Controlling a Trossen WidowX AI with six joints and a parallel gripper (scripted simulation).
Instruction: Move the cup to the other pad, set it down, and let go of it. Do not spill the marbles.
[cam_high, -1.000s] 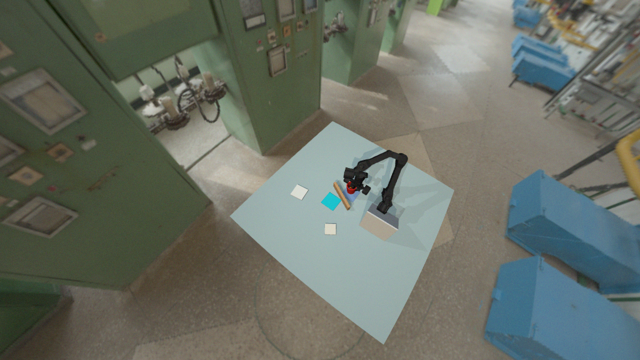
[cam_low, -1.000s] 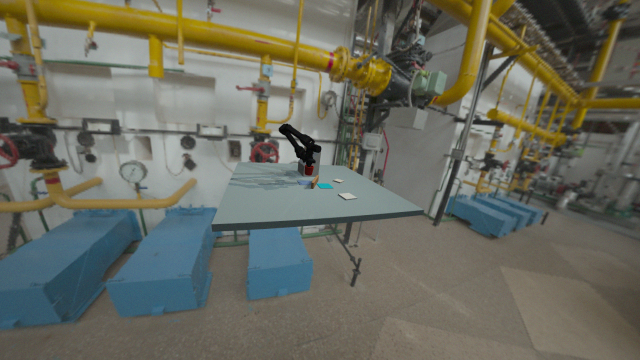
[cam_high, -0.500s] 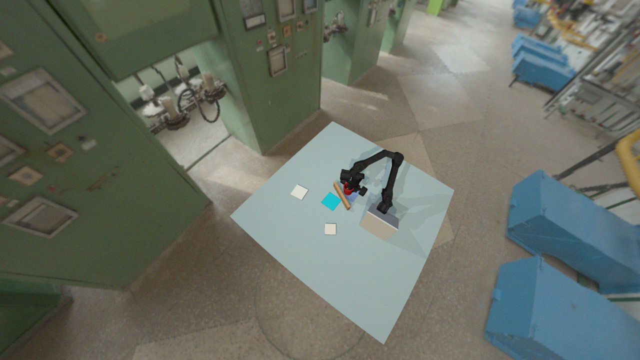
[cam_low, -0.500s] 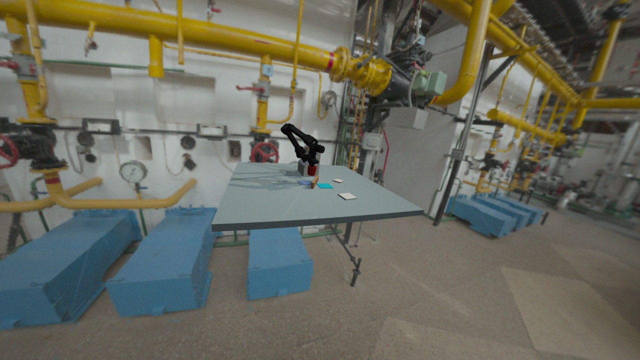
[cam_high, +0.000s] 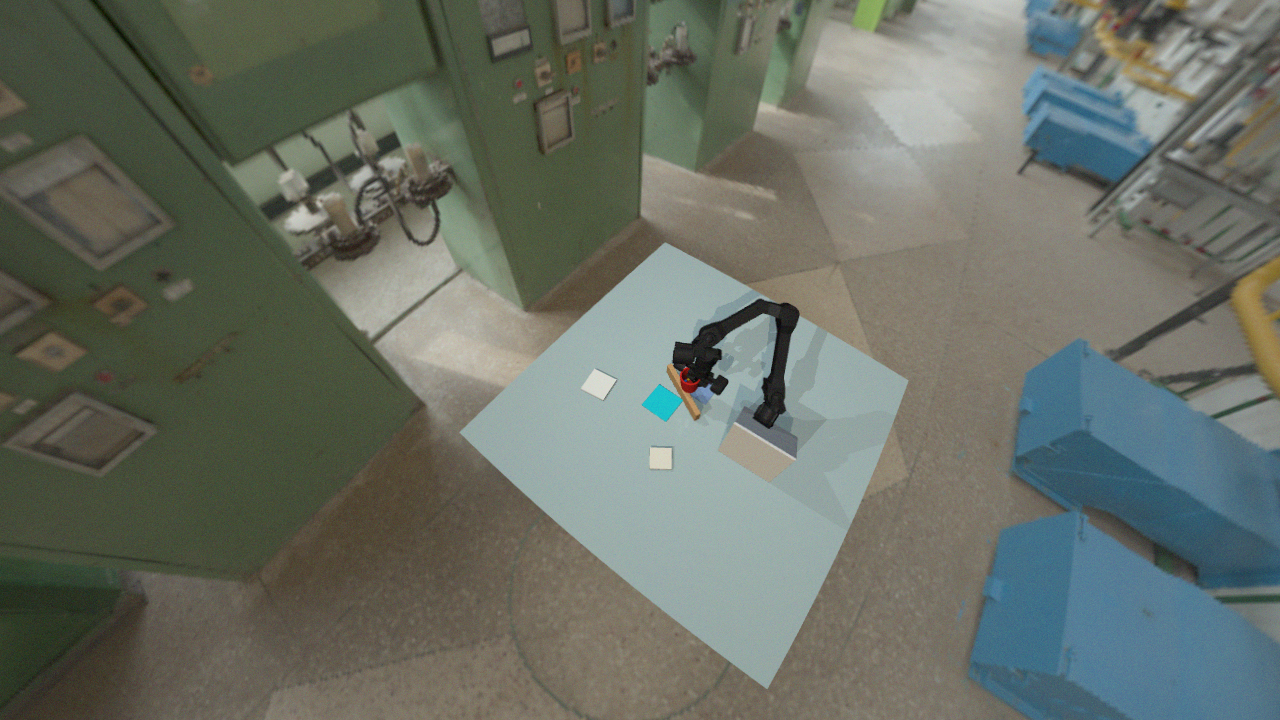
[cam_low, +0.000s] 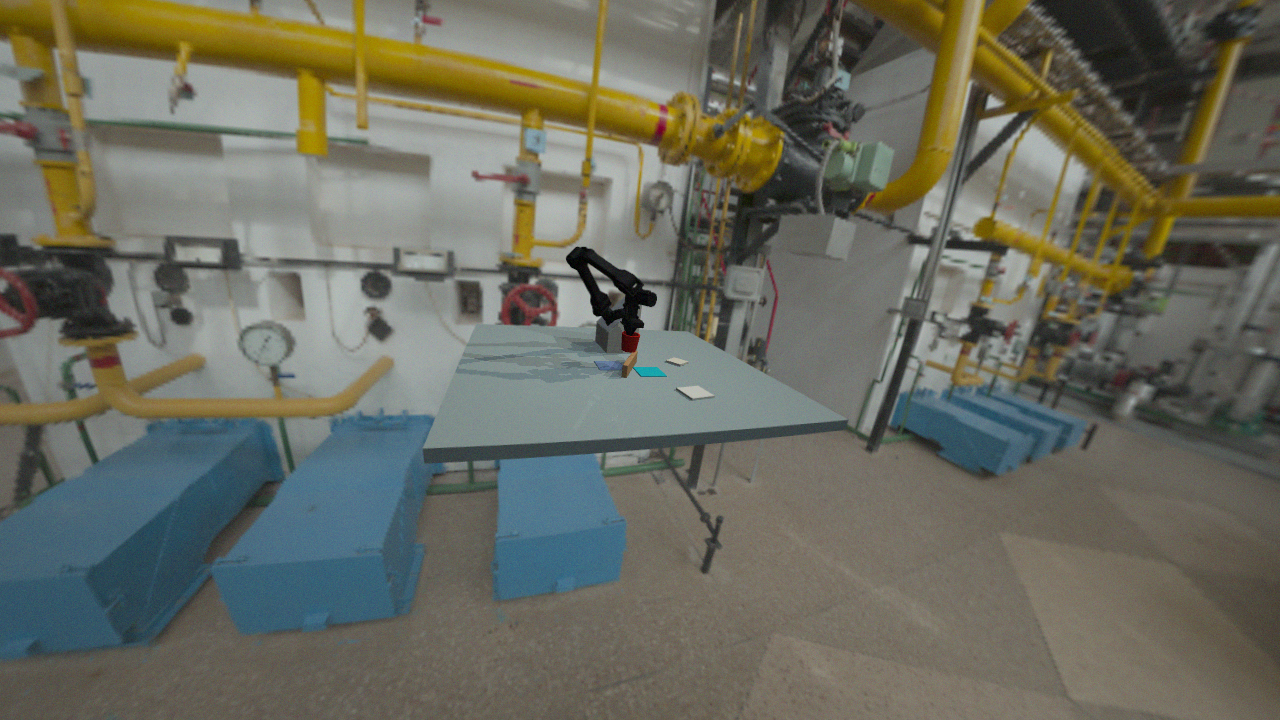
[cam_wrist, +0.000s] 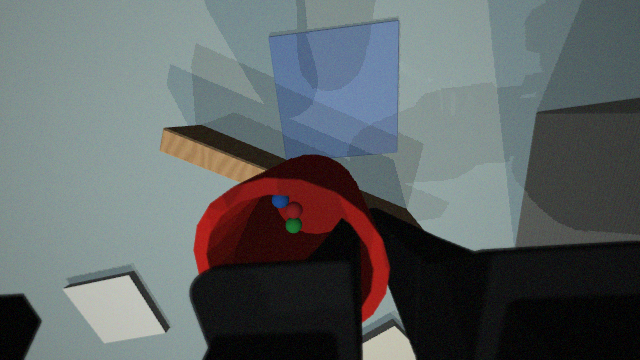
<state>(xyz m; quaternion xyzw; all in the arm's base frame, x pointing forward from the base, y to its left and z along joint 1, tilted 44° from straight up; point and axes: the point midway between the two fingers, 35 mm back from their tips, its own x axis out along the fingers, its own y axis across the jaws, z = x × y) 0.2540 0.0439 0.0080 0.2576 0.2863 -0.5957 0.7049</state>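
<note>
Right now the wooden bar is 40 mm ahead of my gripper tip, 10 mm to the left of it and 100 mm below it. The rest, counted from my gripper tip: red cup: 30 mm ahead; then blue pad: 10 mm ahead, 70 mm to the right, 120 mm below.
</note>
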